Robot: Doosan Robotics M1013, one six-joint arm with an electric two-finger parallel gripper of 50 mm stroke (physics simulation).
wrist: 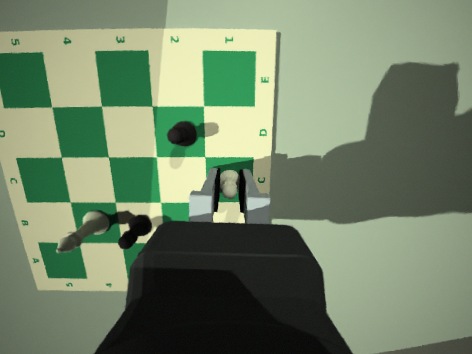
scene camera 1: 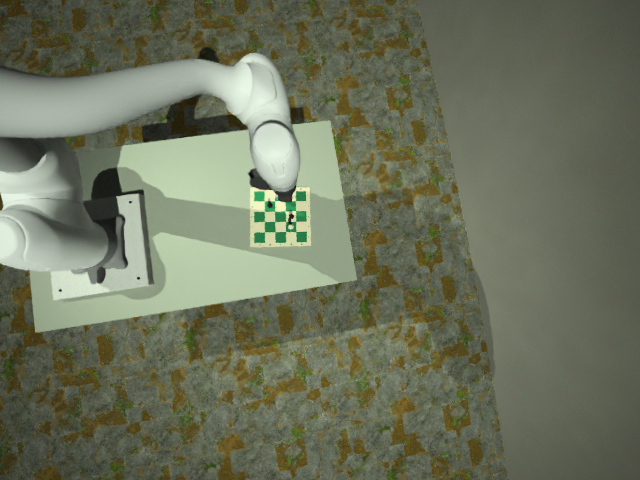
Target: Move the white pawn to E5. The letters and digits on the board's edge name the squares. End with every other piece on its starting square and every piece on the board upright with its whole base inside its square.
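Places are measured from the arm's base along level axes (x ahead, y left, z up), in metres.
Pixels of known places: gripper, between the fingertips: (wrist: 229, 181); arm's base, origin of its link: (scene camera 1: 99, 245).
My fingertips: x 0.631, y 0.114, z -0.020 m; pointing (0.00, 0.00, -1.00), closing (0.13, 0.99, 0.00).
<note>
For each thing: its top centre in the pictures, then the offset to it from my fingertips. Level surfaces: height alone.
- white pawn, centre of its top: (wrist: 229, 193) 0.000 m ahead, 0.000 m left, 0.029 m up
- green-and-cream board, centre of its top: (wrist: 135, 180) (scene camera 1: 280, 216) 0.007 m back, 0.076 m right, 0.003 m down
- short black piece, centre of its top: (wrist: 173, 136) (scene camera 1: 268, 203) 0.040 m back, 0.031 m right, 0.029 m up
- tall white piece, centre of its top: (wrist: 57, 252) (scene camera 1: 290, 225) 0.026 m ahead, 0.117 m right, 0.041 m up
- pale table, height of its surface: 0.009 m down
The white pawn (wrist: 229, 184) is upright between the two fingers in the wrist view, over the C1 square; whether its base touches the board is unclear. My gripper (wrist: 229, 181) is shut on it, with a finger on each side. In scene camera 1 the arm hides the pawn and fingertips. The green-and-cream board (scene camera 1: 251, 227) (wrist: 147, 40) lies flat. Its green E5 square (scene camera 1: 259, 237) (wrist: 22, 80) is at the lower left in scene camera 1 and the upper left in the wrist view.
A short black piece (scene camera 1: 269, 204) (wrist: 182, 133) stands on D2, diagonally beside the pawn. Another black piece (scene camera 1: 291, 216) (wrist: 136, 231) stands on B3. A tall white piece (scene camera 1: 290, 226) (wrist: 90, 226) stands on B4, next to it. The arm casts shadows across the pale table (scene camera 1: 206, 279).
</note>
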